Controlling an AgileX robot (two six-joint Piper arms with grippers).
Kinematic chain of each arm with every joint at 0, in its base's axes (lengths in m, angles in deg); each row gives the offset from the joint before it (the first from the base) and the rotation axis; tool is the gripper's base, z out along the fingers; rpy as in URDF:
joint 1: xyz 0 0 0.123 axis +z
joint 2: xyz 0 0 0 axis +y
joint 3: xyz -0.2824 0 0.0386 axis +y
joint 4: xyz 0.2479 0 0.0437 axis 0.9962 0 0.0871
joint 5: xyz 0 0 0 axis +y
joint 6: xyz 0.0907 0 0.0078 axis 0.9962 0 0.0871
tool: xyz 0 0 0 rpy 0 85 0
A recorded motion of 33 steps. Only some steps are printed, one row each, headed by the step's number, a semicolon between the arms.
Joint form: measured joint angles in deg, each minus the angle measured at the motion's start. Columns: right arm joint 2, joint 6, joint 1, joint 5, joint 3, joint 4; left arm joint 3, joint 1, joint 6, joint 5, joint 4, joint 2.
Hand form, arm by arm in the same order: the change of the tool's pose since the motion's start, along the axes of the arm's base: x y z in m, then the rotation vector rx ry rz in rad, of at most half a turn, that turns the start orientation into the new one. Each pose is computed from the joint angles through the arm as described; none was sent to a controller.
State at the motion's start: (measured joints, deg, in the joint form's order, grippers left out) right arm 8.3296 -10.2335 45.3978 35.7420 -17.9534 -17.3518; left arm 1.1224 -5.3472 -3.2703 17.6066 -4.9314 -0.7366
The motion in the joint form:
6: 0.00 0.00 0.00 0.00 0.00 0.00; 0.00 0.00 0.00 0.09 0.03 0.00
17: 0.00 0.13 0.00 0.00 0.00 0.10; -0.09 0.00 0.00 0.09 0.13 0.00
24: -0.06 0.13 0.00 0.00 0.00 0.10; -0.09 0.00 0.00 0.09 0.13 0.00
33: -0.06 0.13 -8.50 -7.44 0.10 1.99; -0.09 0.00 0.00 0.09 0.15 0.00
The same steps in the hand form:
6: 0.0000 0.0000 0.0000 0.0000 0.0000 0.0000; 0.0000 0.0000 -0.0001 0.0007 0.0015 -0.0001
17: -0.0001 0.0001 0.0000 0.0029 0.0024 -0.0003; -0.0001 0.0001 0.0004 0.0023 -0.0002 0.0001
24: -0.0002 0.0000 0.0000 0.0037 0.0017 -0.0003; -0.0001 0.0001 0.0004 0.0023 -0.0002 0.0001
33: 0.0032 -0.0011 0.0099 0.1017 -0.0762 -0.1047; -0.0001 0.0001 0.0004 0.0026 -0.0002 0.0001

